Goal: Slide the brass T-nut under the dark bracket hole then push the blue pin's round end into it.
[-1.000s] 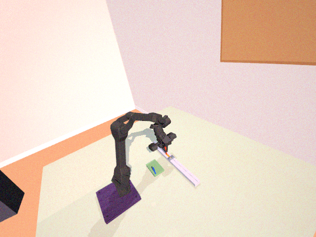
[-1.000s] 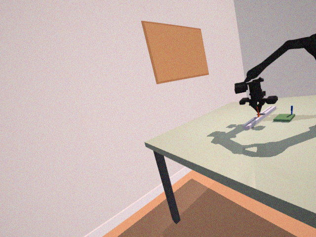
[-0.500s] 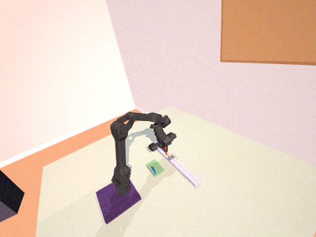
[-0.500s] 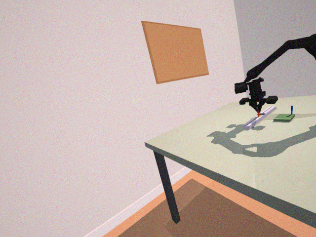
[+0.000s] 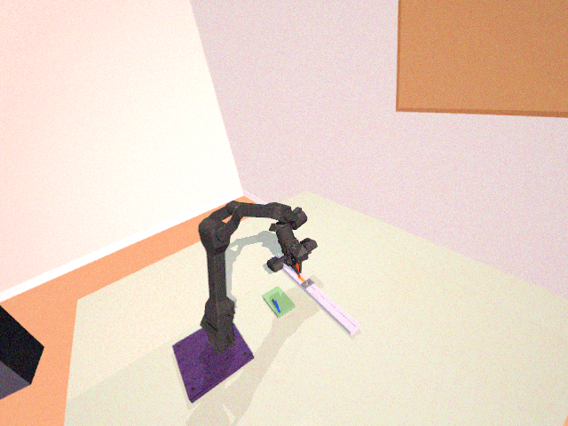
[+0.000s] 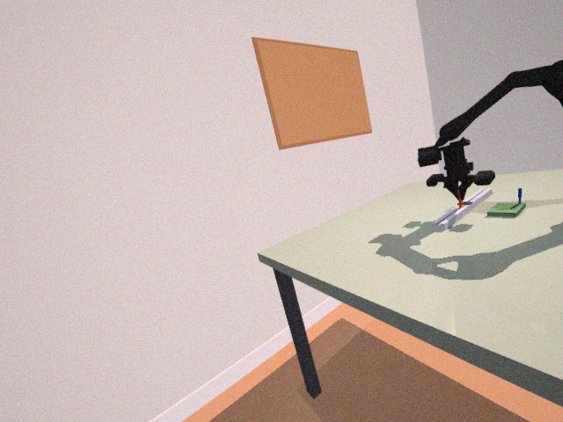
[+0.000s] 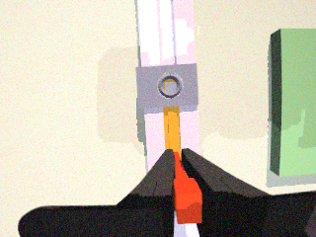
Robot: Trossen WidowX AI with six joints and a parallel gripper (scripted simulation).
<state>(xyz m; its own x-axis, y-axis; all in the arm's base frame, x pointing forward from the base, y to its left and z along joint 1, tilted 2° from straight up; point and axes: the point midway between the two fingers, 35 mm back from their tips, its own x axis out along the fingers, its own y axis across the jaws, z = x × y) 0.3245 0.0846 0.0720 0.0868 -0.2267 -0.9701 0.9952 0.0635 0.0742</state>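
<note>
My gripper tip is 2 cm to the left of the brass T-nut. From my gripper tip the other things lie so: aluminum rail: 4 cm to the right, 3 cm below, 1 cm ahead; green tray: 12 cm behind, 6 cm to the right, 4 cm below; blue pin: 13 cm behind, 8 cm to the right, 2 cm below.
</note>
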